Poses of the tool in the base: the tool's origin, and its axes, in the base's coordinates. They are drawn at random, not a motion.
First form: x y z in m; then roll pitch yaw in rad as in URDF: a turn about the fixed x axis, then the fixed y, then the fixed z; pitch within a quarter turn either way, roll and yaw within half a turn.
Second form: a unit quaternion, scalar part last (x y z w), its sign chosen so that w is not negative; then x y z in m. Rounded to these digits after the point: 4 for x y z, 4 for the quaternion.
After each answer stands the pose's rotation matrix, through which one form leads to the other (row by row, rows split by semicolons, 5 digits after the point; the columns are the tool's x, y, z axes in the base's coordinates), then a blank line. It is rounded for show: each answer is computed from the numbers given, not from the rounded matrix.
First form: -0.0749, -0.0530, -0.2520, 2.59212, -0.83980, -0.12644
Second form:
0.8701, -0.1659, 0.3759, 0.2720, -0.0749, -0.0530, -0.2520
0.66228 -0.49325 0.56399; -0.08419 -0.79696 -0.59813; 0.74451 0.34865 -0.56934

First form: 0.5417, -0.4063, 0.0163, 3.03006, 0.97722, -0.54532
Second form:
-0.8561, 0.2122, 0.4646, 0.0788, 0.5417, -0.4063, 0.0163
0.47820 -0.43659 -0.76204; -0.29012 -0.89751 0.33214; -0.82895 0.06225 -0.55585

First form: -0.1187, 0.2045, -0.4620, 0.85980, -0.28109, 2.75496
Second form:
0.2042, 0.3805, 0.8945, 0.1156, -0.1187, 0.2045, -0.4620
-0.88983 -0.05140 0.45338; 0.36227 -0.68367 0.63352; 0.27740 0.72797 0.62698

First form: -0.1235, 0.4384, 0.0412, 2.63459, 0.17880, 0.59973
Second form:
0.9145, 0.3062, -0.0088, 0.2642, -0.1235, 0.4384, 0.0412
0.81233 0.56470 0.14572; 0.55542 -0.67290 -0.48858; -0.17785 0.47782 -0.86027

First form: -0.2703, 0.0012, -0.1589, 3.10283, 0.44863, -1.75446
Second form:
-0.6265, 0.7468, 0.1567, 0.1589, -0.2703, 0.0012, -0.1589
-0.16456 -0.98551 0.04105; -0.88589 0.16597 0.43319; -0.43373 0.03492 -0.90037

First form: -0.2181, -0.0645, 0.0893, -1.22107, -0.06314, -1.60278
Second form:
-0.4172, 0.3936, -0.6008, 0.5567, -0.2181, -0.0645, 0.0893
-0.03191 0.34057 0.93968; -0.99750 -0.07021 -0.00843; 0.06310 -0.93759 0.34196

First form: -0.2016, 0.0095, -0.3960, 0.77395, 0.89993, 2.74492
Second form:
-0.3279, 0.4125, 0.7852, 0.3252, -0.2016, 0.0095, -0.3960
-0.57339 -0.78128 -0.24663; 0.24018 -0.44810 0.86111; -0.78328 0.43452 0.44459

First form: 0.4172, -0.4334, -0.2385, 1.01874, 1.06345, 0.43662
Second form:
0.3145, 0.5232, -0.0784, 0.7882, 0.4172, -0.4334, -0.2385
0.44028 0.45261 0.77544; 0.20546 0.78994 -0.57773; -0.87404 0.41368 0.25480

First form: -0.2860, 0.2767, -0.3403, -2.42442, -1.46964, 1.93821
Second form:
-0.1993, -0.7059, -0.1407, 0.6649, -0.2860, 0.2767, -0.3403
-0.03627 0.46849 -0.88273; 0.09424 0.88097 0.46368; 0.99489 -0.06637 -0.07611

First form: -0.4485, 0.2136, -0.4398, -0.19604, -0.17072, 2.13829
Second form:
0.0275, -0.1263, 0.8654, 0.4841, -0.4485, 0.2136, -0.4398
-0.52971 -0.84489 -0.07468; 0.83099 -0.49932 -0.24522; 0.16989 -0.19196 0.96659

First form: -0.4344, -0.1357, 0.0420, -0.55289, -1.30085, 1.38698
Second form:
0.2053, -0.5868, 0.3623, 0.6944, -0.4344, -0.1357, 0.0420
0.04874 -0.74416 -0.66622; 0.26219 0.65315 -0.71039; 0.96379 -0.14005 0.22695

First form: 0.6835, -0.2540, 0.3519, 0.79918, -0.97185, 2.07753
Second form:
0.5453, 0.0782, 0.7942, 0.2566, 0.6835, -0.2540, 0.3519
-0.27361 -0.32235 0.90622; 0.49293 -0.85603 -0.15567; 0.82593 0.40410 0.39312

